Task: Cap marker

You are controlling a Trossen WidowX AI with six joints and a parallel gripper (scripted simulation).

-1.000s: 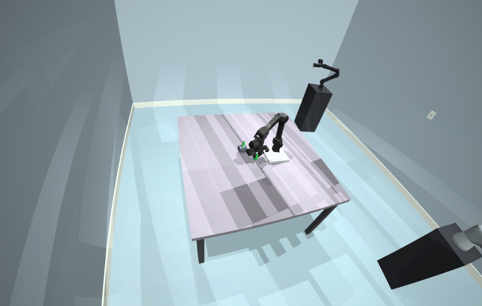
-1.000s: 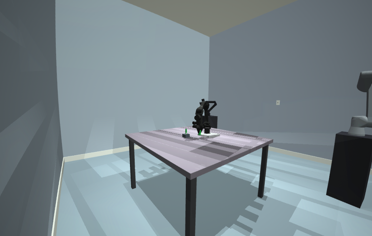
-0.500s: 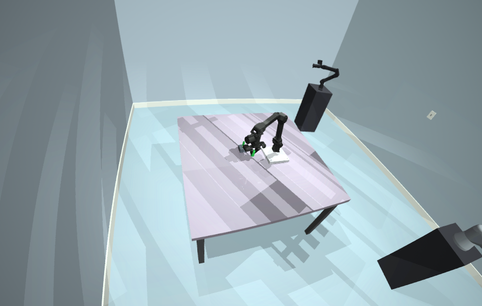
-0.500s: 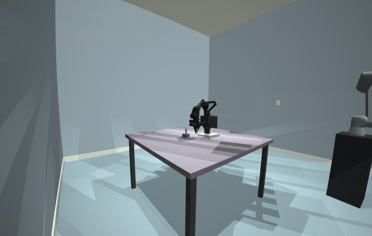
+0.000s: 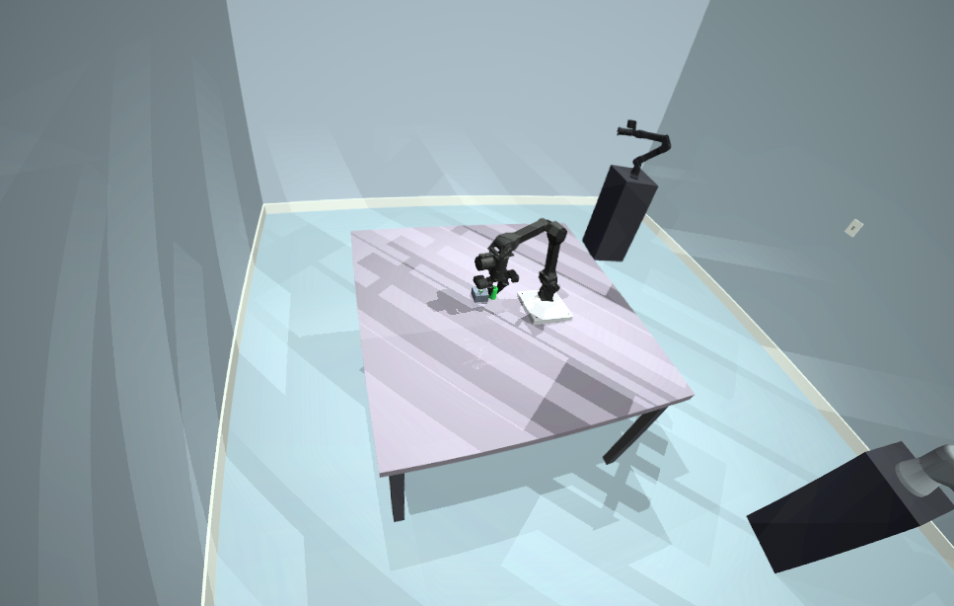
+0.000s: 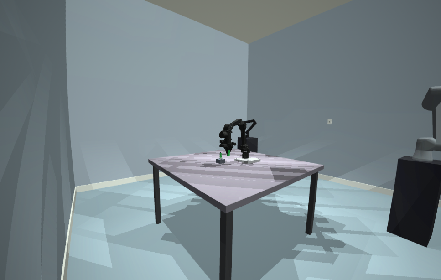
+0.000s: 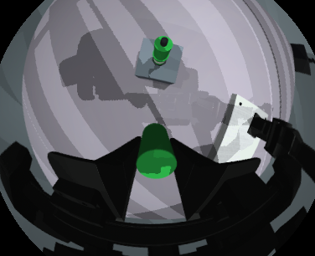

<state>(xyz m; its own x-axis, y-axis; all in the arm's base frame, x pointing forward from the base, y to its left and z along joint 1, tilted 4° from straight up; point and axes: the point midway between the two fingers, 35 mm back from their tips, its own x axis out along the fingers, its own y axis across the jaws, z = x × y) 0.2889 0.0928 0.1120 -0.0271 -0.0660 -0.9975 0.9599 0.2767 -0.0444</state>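
The green marker lies 10 cm to the right of my gripper tip, 3 cm below it and 3 cm ahead of it. Also, from my gripper tip: green cap (1 cm above).
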